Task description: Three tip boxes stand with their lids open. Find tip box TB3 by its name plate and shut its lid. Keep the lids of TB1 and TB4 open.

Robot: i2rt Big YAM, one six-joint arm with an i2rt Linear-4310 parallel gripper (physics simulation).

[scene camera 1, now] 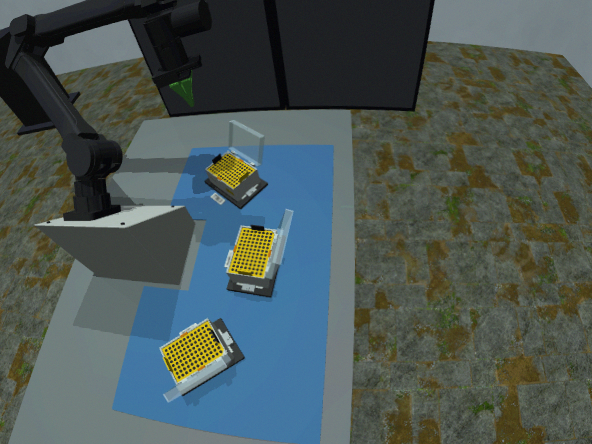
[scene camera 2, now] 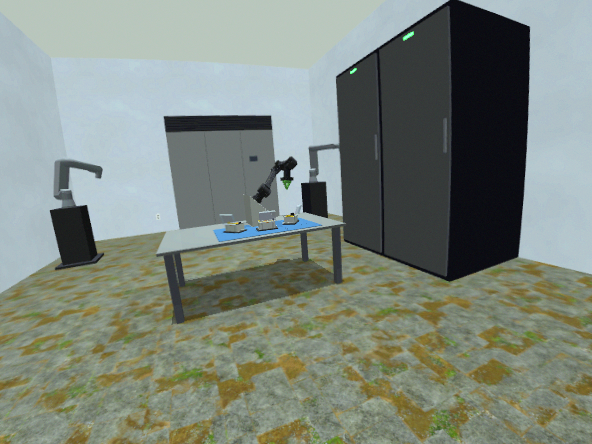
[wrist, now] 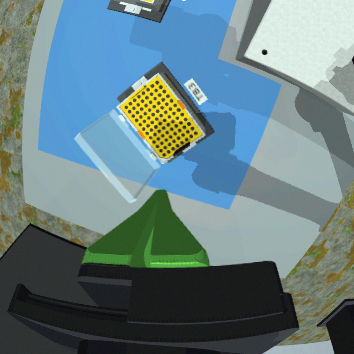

Path:
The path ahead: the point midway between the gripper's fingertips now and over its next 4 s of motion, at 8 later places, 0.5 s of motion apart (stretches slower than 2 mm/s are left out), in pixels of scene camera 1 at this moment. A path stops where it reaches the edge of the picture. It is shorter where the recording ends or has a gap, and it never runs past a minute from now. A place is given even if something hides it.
My gripper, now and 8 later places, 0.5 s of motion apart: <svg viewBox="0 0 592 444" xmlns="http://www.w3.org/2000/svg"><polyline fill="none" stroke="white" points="192,105 196,102 289,71 321,148 327,128 326,134 328,137 313,165 244,180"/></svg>

